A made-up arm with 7 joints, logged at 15 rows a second.
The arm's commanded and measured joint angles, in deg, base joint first. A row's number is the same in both.
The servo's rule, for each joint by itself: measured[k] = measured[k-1] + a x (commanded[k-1-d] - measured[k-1]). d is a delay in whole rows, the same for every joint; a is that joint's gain. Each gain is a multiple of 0.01, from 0.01 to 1. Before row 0 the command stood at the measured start. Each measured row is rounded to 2 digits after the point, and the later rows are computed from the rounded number. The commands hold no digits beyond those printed.
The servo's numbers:
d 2
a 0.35 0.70 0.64 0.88 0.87 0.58 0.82
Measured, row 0:
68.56 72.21 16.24 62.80 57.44 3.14 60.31
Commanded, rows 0 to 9:
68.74 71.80 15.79 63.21 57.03 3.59 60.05
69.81 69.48 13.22 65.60 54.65 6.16 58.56
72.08 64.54 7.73 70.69 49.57 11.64 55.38
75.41 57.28 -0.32 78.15 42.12 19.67 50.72
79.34 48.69 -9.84 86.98 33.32 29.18 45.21
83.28 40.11 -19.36 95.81 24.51 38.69 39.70
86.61 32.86 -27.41 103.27 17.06 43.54 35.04
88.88 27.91 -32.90 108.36 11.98 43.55 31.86
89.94 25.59 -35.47 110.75 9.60 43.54 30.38
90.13 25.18 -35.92 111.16 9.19 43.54 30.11
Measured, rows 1 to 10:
68.56 72.21 16.24 62.80 57.44 3.14 60.31
68.56 72.21 16.24 62.80 57.44 3.14 60.31
68.62 71.92 15.95 63.16 57.08 3.40 60.10
69.04 70.21 14.20 65.31 54.97 5.00 58.84
70.10 66.24 10.06 70.04 50.27 8.85 56.00
71.96 59.97 3.42 77.18 43.18 15.13 51.67
74.54 52.07 -5.07 85.80 34.60 23.28 46.37
77.60 43.70 -14.22 94.61 25.82 32.22 40.90
80.75 36.11 -22.66 102.23 18.20 38.79 36.09
83.60 30.37 -29.21 107.62 12.79 41.55 32.62

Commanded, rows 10 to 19:
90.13 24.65 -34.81 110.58 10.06 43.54 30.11
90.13 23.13 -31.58 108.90 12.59 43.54 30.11
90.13 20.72 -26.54 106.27 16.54 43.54 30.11
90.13 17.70 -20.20 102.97 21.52 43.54 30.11
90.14 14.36 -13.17 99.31 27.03 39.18 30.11
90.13 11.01 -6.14 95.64 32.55 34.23 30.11
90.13 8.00 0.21 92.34 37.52 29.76 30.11
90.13 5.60 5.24 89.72 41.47 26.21 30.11
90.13 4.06 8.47 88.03 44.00 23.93 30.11
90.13 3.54 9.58 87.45 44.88 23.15 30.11
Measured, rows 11 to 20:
85.82 27.02 -33.22 110.37 10.01 42.70 30.78
87.33 25.73 -34.95 111.07 9.30 43.19 30.23
88.31 24.97 -34.86 110.64 9.96 43.39 30.13
88.95 23.68 -32.76 109.11 12.25 43.48 30.11
89.36 21.61 -28.78 106.61 15.98 43.51 30.11
89.63 18.87 -23.29 103.41 20.80 43.53 30.11
89.81 15.71 -16.81 99.80 26.22 41.01 30.11
89.92 12.42 -9.98 96.14 31.73 37.08 30.11
89.99 9.33 -3.46 92.80 36.77 32.83 30.11
90.04 6.72 2.11 90.09 40.86 28.99 30.11

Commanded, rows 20 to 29:
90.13 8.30 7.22 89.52 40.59 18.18 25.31
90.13 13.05 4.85 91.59 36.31 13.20 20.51
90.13 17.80 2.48 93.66 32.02 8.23 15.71
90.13 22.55 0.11 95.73 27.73 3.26 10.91
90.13 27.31 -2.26 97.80 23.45 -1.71 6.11
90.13 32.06 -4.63 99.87 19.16 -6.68 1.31
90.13 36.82 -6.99 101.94 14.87 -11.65 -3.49
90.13 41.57 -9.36 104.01 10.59 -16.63 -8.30
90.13 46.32 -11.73 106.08 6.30 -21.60 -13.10
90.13 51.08 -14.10 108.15 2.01 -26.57 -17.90
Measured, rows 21 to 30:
90.07 4.86 6.18 88.28 43.59 26.06 30.11
90.09 3.94 8.36 87.55 44.71 24.37 30.11
90.10 6.99 7.63 89.28 41.13 20.78 26.17
90.11 11.23 5.85 91.31 36.94 16.38 21.53
90.12 15.83 3.69 93.38 32.66 11.65 16.76
90.12 20.53 1.40 95.45 28.37 6.78 11.96
90.12 25.28 -0.94 97.52 24.09 1.86 7.16
90.12 30.03 -3.30 99.59 19.80 -3.09 2.36
90.12 34.78 -5.66 101.66 15.51 -8.05 -2.44
90.12 39.53 -8.03 103.73 11.23 -13.03 -7.25

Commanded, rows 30 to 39:
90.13 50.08 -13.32 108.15 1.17 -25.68 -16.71
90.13 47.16 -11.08 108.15 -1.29 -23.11 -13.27
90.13 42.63 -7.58 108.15 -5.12 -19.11 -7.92
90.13 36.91 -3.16 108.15 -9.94 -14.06 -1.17
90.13 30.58 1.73 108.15 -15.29 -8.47 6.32
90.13 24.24 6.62 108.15 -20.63 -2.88 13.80
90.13 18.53 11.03 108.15 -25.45 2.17 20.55
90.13 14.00 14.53 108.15 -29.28 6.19 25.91
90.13 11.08 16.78 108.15 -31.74 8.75 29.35
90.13 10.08 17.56 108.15 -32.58 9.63 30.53
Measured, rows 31 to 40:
90.12 44.28 -10.40 105.80 6.94 -18.00 -12.05
90.12 49.04 -12.77 107.87 2.65 -22.97 -16.85
90.12 49.77 -13.12 108.12 1.36 -24.54 -16.74
90.12 47.94 -11.81 108.15 -0.95 -23.71 -13.89
90.12 44.22 -9.10 108.15 -4.58 -21.04 -8.99
90.12 39.10 -5.30 108.15 -9.24 -16.99 -2.58
90.12 33.14 -0.80 108.15 -14.50 -12.05 4.72
90.12 26.91 3.95 108.15 -19.83 -6.73 12.17
90.12 21.04 8.48 108.15 -24.72 -1.57 19.04
90.12 16.11 12.35 108.15 -28.69 2.93 24.67

